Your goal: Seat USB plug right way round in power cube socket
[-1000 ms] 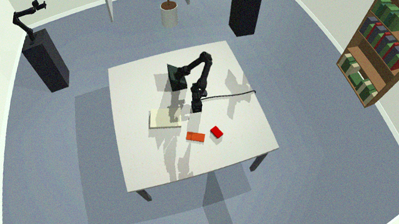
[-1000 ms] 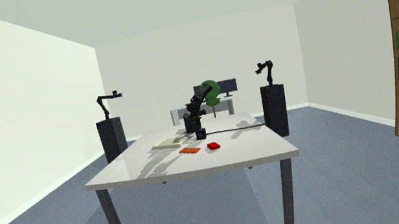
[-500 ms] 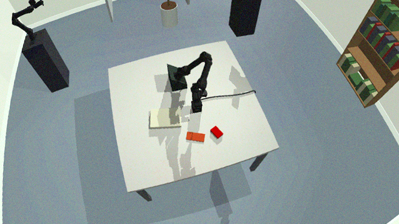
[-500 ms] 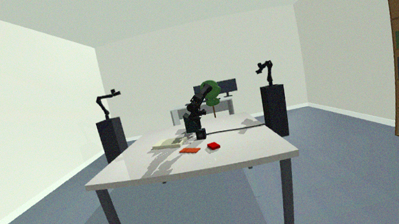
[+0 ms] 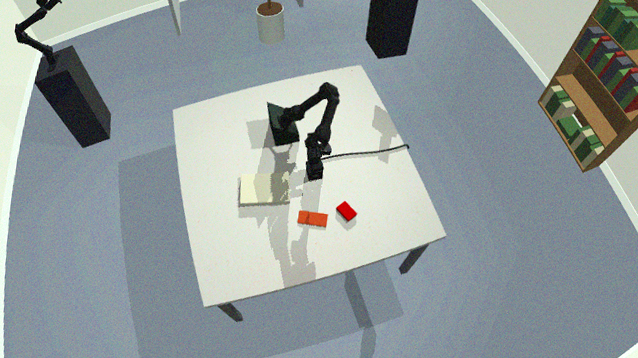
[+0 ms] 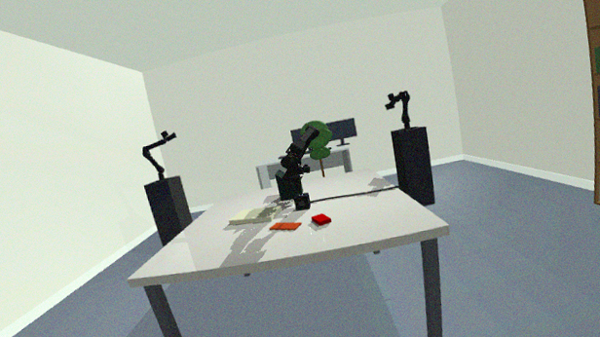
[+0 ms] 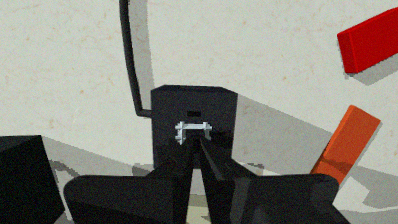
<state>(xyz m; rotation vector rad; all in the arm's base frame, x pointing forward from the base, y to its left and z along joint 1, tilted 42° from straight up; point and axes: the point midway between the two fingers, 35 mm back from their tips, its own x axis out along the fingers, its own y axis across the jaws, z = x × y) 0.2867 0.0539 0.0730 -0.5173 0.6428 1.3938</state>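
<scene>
Right now my gripper tip is 2 cm above the silver USB plug. From my gripper tip the other things lie so: red block 27 cm ahead, 9 cm below, 8 cm to the left; orange block 25 cm ahead, 10 cm below, 9 cm to the right; pale notepad 28 cm to the right, 9 cm below, 1 cm ahead.
</scene>
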